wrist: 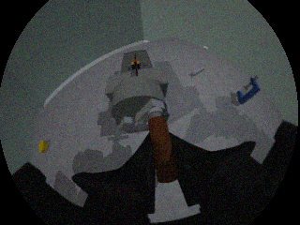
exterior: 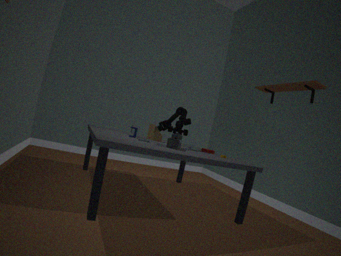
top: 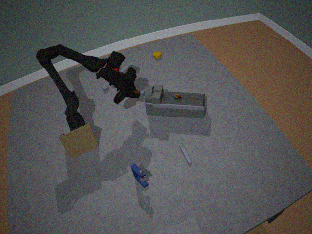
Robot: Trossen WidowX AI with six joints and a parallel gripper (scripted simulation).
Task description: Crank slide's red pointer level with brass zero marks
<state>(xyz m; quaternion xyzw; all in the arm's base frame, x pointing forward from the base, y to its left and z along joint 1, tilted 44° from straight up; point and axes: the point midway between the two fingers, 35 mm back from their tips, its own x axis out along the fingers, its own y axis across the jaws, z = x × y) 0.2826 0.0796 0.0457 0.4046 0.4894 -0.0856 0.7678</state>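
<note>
My gripper tip is now 16 cm short of the red pointer and 8 cm to the left of it. The rest, counted from my gripper tip: grey bar (8 cm ahead, 31 cm to the right, 8 cm below); brown crank handle (1 cm behind, 1 cm to the left, 3 cm above); small grey block (13 cm behind, 24 cm to the left, 8 cm below).
</note>
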